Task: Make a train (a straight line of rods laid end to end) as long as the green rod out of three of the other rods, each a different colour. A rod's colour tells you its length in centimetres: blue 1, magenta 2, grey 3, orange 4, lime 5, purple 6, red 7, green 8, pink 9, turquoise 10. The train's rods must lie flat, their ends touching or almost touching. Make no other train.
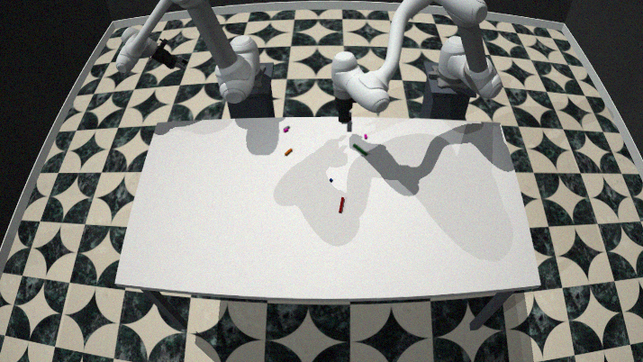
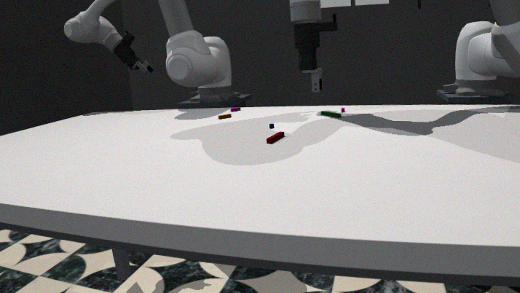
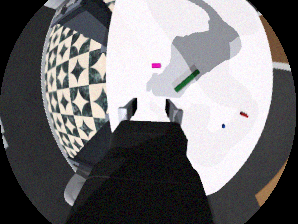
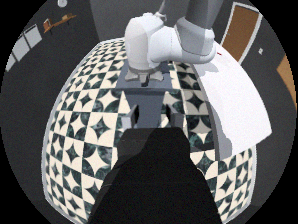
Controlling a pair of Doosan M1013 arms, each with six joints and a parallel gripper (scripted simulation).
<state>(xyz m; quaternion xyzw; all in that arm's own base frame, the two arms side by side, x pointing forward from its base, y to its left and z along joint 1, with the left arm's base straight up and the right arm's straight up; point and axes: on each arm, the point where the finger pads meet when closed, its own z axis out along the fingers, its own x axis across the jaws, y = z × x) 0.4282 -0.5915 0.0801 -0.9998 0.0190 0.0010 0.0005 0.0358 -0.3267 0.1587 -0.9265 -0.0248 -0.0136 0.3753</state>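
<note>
The blue rod lies 250 mm ahead of my left hand, 90 mm to the right of it and 80 mm below it. Round my left hand: green rod: 90 mm ahead, 80 mm below, 50 mm to the left; grey rod: 280 mm to the right, 80 mm below, 50 mm behind; orange rod: 270 mm to the right, 90 mm ahead, 80 mm below.
</note>
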